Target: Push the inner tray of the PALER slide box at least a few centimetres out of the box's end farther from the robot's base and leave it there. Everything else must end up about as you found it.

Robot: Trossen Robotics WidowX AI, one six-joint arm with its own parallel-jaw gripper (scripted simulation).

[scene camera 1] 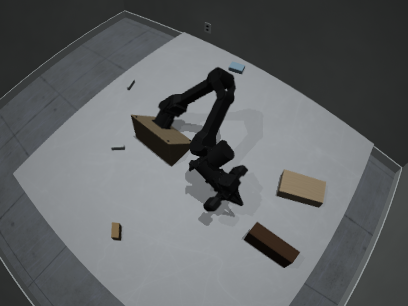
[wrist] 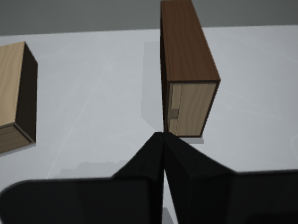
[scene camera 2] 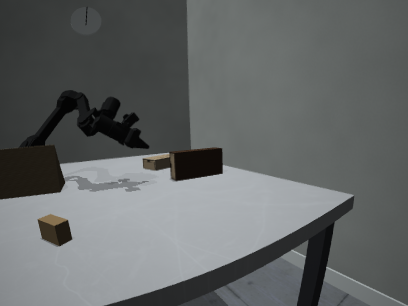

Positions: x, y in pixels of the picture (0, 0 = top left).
Labels:
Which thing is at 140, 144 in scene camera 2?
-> My gripper.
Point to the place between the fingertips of my gripper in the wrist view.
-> At 162, 139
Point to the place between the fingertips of my gripper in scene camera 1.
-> At 242, 205

